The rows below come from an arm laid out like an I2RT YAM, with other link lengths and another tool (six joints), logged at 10 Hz.
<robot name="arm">
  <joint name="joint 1" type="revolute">
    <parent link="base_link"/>
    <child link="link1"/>
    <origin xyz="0 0 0.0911"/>
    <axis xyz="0 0 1"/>
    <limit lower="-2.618" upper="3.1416"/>
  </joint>
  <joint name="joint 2" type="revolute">
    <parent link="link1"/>
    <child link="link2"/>
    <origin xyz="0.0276 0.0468 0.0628"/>
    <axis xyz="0 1 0"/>
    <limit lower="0" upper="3.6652"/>
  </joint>
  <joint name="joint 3" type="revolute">
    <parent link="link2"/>
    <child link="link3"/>
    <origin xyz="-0.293 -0.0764 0"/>
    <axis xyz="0 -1 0"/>
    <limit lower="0" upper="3.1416"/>
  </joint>
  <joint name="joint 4" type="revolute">
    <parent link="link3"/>
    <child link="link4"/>
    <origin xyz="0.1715 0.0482 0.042"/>
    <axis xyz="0 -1 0"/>
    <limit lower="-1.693" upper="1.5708"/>
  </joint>
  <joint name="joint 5" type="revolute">
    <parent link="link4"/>
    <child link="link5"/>
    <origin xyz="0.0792 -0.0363 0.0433"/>
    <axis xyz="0 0 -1"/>
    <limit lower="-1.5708" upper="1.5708"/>
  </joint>
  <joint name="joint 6" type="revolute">
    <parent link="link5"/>
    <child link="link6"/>
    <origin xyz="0.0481 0 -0.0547"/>
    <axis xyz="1 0 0"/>
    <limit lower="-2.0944" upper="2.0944"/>
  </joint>
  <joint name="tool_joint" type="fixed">
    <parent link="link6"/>
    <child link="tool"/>
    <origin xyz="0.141 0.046 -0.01" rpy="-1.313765 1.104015 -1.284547"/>
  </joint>
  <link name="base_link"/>
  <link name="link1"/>
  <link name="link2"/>
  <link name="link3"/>
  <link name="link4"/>
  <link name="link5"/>
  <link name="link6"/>
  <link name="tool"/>
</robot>
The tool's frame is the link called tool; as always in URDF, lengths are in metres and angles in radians.
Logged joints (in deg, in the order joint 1, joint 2, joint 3, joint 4, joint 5, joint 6), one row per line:
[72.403, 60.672, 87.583, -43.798, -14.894, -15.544]
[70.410, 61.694, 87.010, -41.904, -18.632, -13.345]
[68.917, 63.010, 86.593, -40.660, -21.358, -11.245]
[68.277, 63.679, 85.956, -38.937, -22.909, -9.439]
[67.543, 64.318, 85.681, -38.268, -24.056, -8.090]
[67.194, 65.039, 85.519, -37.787, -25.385, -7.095]
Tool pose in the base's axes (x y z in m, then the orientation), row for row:
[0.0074, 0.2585, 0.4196, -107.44, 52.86, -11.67]
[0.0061, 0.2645, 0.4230, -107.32, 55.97, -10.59]
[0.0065, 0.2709, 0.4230, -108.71, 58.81, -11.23]
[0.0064, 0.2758, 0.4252, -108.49, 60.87, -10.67]
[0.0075, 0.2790, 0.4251, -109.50, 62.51, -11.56]
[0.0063, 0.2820, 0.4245, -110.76, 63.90, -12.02]
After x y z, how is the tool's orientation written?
As angles about the fixed x, y, z axes (roll, pitch, yaw), in degrees.
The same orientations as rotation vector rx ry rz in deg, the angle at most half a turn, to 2 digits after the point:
[-93.23, 45.23, 40.87]
[-92.35, 46.34, 44.38]
[-91.98, 48.13, 47.23]
[-91.14, 49.00, 49.37]
[-90.74, 50.29, 50.79]
[-90.87, 51.00, 52.45]

